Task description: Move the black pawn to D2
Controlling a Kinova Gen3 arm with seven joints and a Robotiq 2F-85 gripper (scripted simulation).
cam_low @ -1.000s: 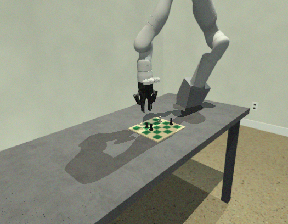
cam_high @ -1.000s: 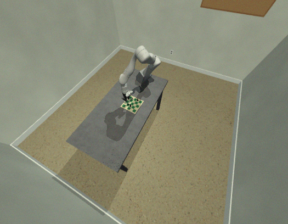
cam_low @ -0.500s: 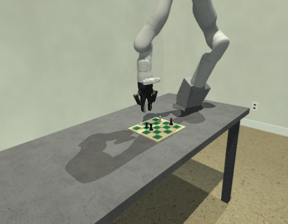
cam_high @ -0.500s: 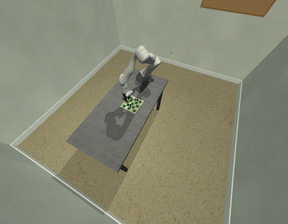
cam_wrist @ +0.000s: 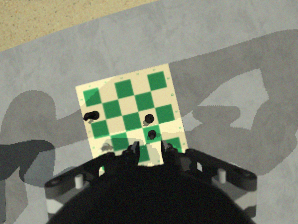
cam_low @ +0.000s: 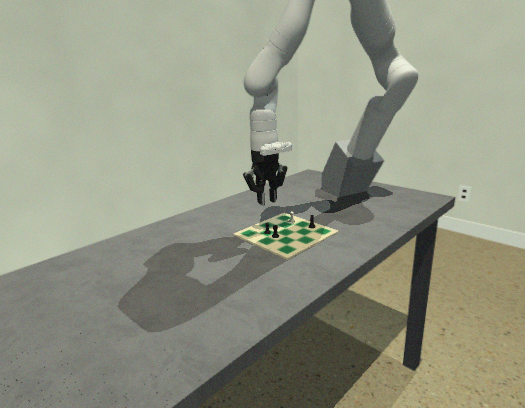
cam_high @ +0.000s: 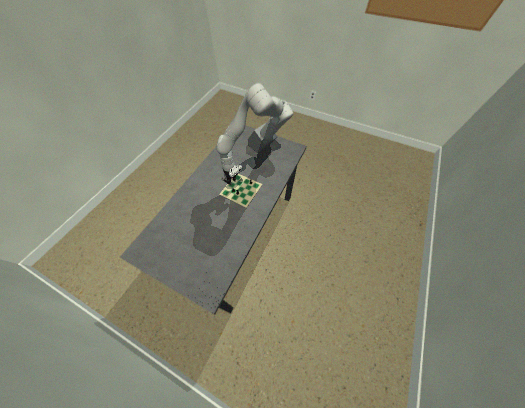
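My hand is 100 mm above the black pawn. Also, from my hand: white piece: 110 mm behind, 100 mm below, 10 mm to the left; then green-and-cream chessboard: 110 mm below, 40 mm to the left, 30 mm behind.
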